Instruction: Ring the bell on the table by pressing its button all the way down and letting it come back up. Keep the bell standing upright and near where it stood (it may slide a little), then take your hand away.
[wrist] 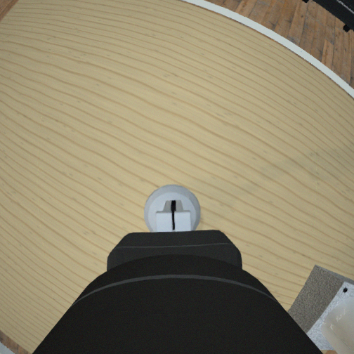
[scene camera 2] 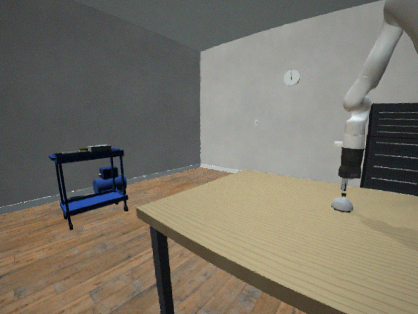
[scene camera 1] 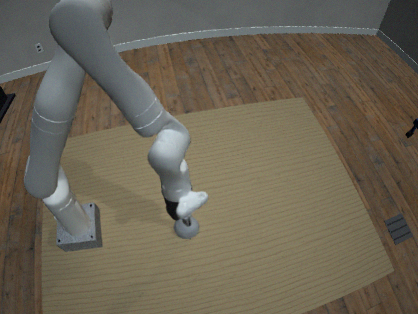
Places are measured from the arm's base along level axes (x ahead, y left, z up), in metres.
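Pixels of known places: gripper, fingertip midpoint: (scene camera 2: pixel 343 190) (scene camera 1: pixel 187 223); arm's base, origin of the base link: (scene camera 1: pixel 78 224).
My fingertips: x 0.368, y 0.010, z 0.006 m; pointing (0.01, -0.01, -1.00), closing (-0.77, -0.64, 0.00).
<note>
Ahead of a thing's pixels: the offset from my fingertips to its middle. Level surfaces: height alone.
The bell @(dx -0.007, dy +0.014, dz -0.041 m) (scene camera 1: pixel 186 230) (scene camera 2: pixel 342 205) (wrist: pixel 172 191) is a pale grey dome standing upright on the table @(dz -0.074 m) (scene camera 1: pixel 280 200) (scene camera 2: pixel 260 215) (wrist: pixel 165 110). Its small black button @(dx -0.007, dy +0.014, dz -0.013 m) (scene camera 2: pixel 343 194) shows on top of the dome in the second scene view. My gripper (scene camera 1: pixel 188 222) (scene camera 2: pixel 344 191) (wrist: pixel 173 210) is shut with nothing between its fingers. It points down over the middle of the bell, and its tips are at the button top, seemingly touching it. In the wrist view the fingers hide the button. How far the button is pressed is too small to tell.
The arm's square metal base (scene camera 1: pixel 82 240) (wrist: pixel 315 295) stands on the table to the left in the first scene view. A blue cart (scene camera 2: pixel 90 157) and a dark drawer cabinet (scene camera 2: pixel 395 145) stand beyond the table.
</note>
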